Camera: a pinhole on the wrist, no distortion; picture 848 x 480 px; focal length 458.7 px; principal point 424.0 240.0 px. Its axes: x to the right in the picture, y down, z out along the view. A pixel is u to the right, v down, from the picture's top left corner.
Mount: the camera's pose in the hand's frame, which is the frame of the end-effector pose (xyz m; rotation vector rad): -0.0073 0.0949 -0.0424 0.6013 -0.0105 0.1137
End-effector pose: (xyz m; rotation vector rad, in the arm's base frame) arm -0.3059 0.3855 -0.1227 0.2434 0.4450 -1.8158
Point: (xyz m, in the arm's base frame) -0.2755 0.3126 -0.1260
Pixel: 744 210
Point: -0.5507 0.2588 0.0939
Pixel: 512 97
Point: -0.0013 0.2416 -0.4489
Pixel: behind the camera
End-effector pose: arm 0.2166 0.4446 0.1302 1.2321 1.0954 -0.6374
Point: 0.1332 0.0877 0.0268
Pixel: 419 194
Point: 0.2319 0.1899 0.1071
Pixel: 408 289
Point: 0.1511 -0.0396 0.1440
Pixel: 327 290
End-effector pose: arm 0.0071 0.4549 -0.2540 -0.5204 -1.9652 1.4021
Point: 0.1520 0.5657 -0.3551
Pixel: behind the camera
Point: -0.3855 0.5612 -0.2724
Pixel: outside the picture
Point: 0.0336 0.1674 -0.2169
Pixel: 114 164
